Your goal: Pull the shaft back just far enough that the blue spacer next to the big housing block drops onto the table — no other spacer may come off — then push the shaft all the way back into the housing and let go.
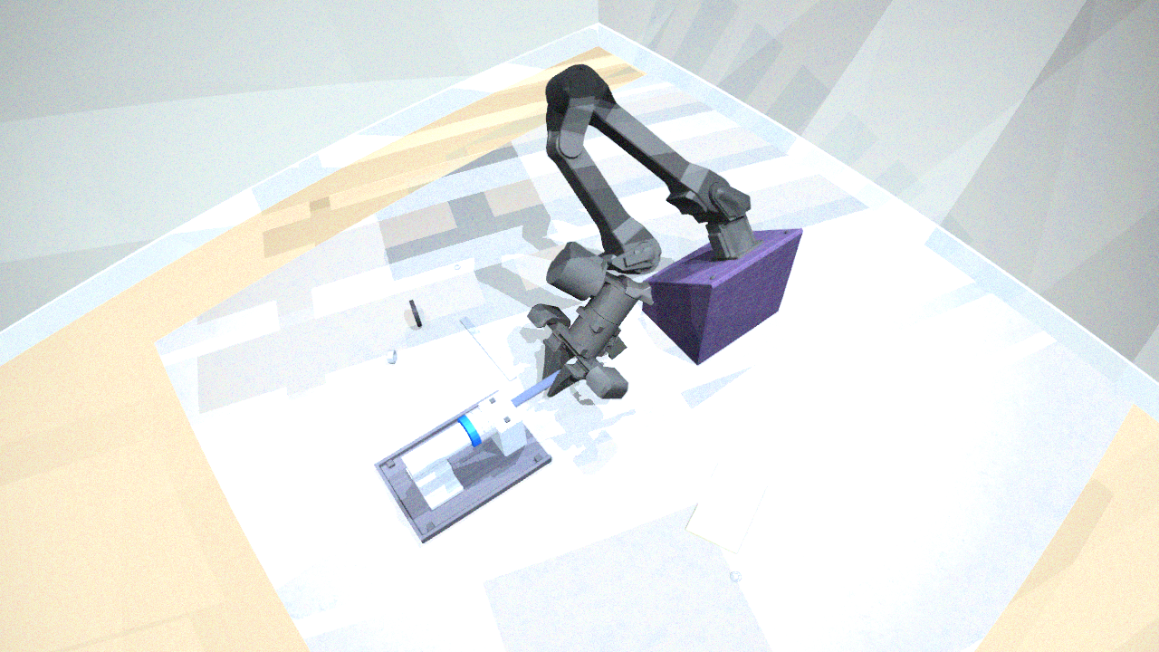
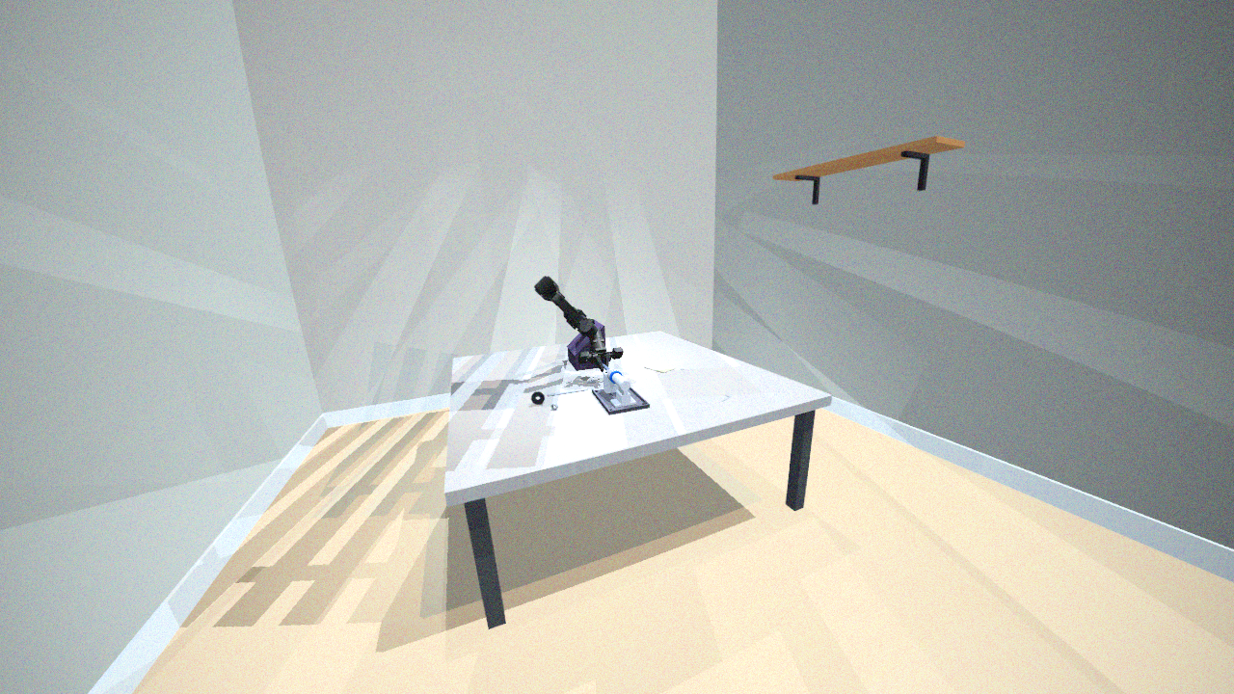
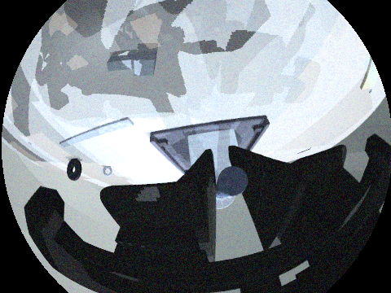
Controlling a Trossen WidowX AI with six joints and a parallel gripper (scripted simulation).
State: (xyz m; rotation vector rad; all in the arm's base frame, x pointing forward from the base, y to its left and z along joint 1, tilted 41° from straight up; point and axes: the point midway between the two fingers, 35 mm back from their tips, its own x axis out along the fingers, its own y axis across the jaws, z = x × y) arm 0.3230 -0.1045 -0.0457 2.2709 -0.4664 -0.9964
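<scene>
Right now the shaft is 6 cm ahead of my gripper tip and 2 cm above it. The rest, counted from my gripper tip: blue spacer (13 cm ahead, 2 cm above, 1 cm to the right); then black ring (29 cm to the right, 6 cm ahead, 3 cm below); then thin metal strip (16 cm to the right, 5 cm below).
</scene>
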